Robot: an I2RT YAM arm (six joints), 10 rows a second.
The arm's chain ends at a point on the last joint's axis. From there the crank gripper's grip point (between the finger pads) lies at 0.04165 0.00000 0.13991 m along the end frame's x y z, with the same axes.
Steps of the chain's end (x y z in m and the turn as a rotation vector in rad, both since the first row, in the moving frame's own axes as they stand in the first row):
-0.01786, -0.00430, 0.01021, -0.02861, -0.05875, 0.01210
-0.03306, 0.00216, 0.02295, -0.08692, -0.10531, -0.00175
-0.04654, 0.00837, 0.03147, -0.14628, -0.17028, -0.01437
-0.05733, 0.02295, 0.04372, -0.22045, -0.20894, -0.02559
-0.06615, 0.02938, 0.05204, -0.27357, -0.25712, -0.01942
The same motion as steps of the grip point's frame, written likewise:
-0.02617, 0.00019, 0.01235, -0.02861, -0.05875, 0.01210
-0.04797, 0.01441, 0.02602, -0.08692, -0.10531, -0.00175
-0.07062, 0.02876, 0.03504, -0.14628, -0.17028, -0.01437
-0.08664, 0.05359, 0.04600, -0.22045, -0.20894, -0.02559
-0.10228, 0.06776, 0.05286, -0.27357, -0.25712, -0.01942

